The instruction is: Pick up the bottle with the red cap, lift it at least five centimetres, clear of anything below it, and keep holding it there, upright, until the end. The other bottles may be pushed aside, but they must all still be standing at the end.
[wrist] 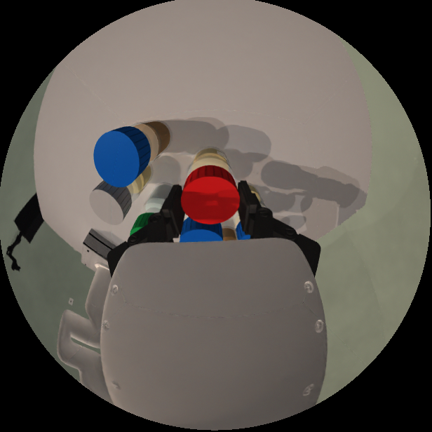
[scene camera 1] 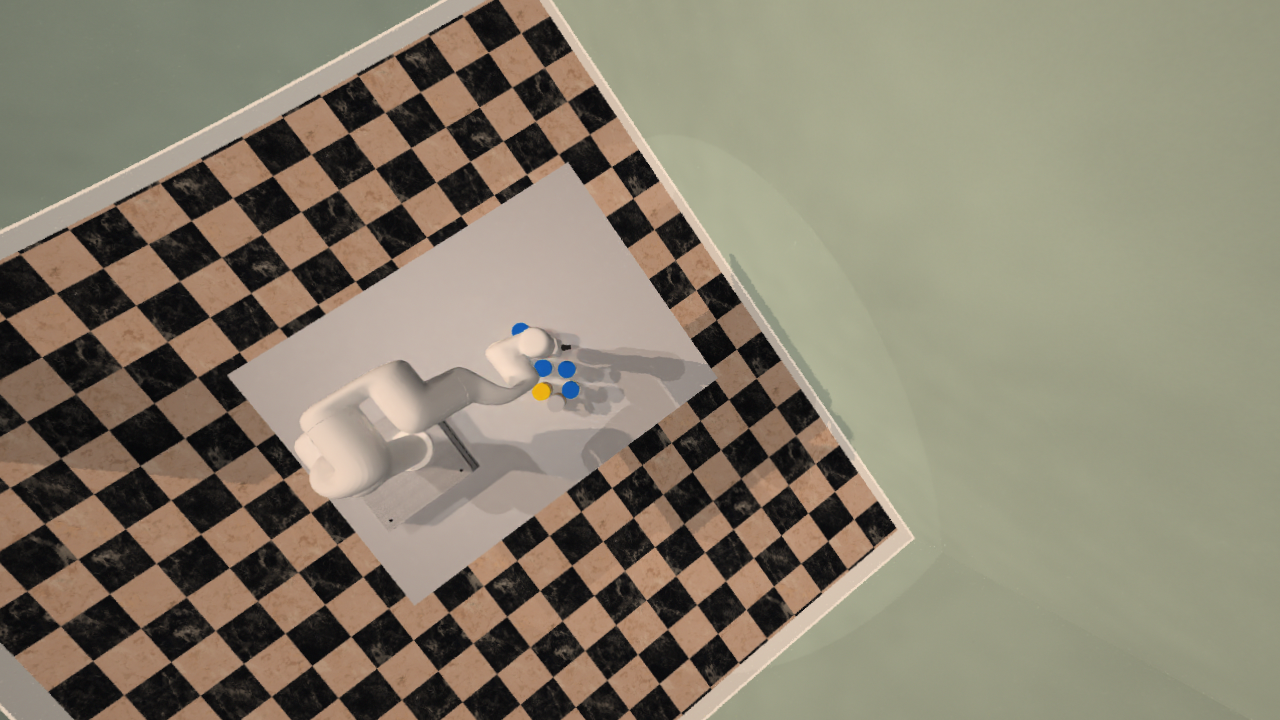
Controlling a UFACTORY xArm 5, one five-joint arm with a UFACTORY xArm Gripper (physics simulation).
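Pixels of known places: arm's base at its link origin: (scene camera 1: 412, 449).
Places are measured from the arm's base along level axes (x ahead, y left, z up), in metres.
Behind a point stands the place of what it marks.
The bottle with the red cap (wrist: 210, 200) is upright between the two black fingers in the wrist view. My gripper (wrist: 210, 194) is shut on it, with one finger close against each side near the cap. Its base looks low, at the grey surface; the exact height is hard to tell. It does not show in the scene view, where the arm's wrist covers that area. A blue-capped bottle (wrist: 201, 231) stands right beside it on the palm side. Another blue cap (wrist: 243, 231) shows beside the right finger, and a green cap (wrist: 143, 223) is partly hidden behind the left finger.
A large blue-capped bottle (wrist: 121, 156) and a grey-capped bottle (wrist: 111, 202) stand to the left in the wrist view. In the scene view, blue caps (scene camera 1: 566, 368) {x 0.521, y -0.074, z 0.037 m} (scene camera 1: 570, 389) {x 0.492, y -0.135, z 0.037 m} (scene camera 1: 520, 330) {x 0.478, y 0.104, z 0.038 m}, a yellow cap (scene camera 1: 541, 391) {x 0.417, y -0.087, z 0.037 m} and a pale cap (scene camera 1: 556, 402) {x 0.434, y -0.142, z 0.037 m} cluster near the wrist.
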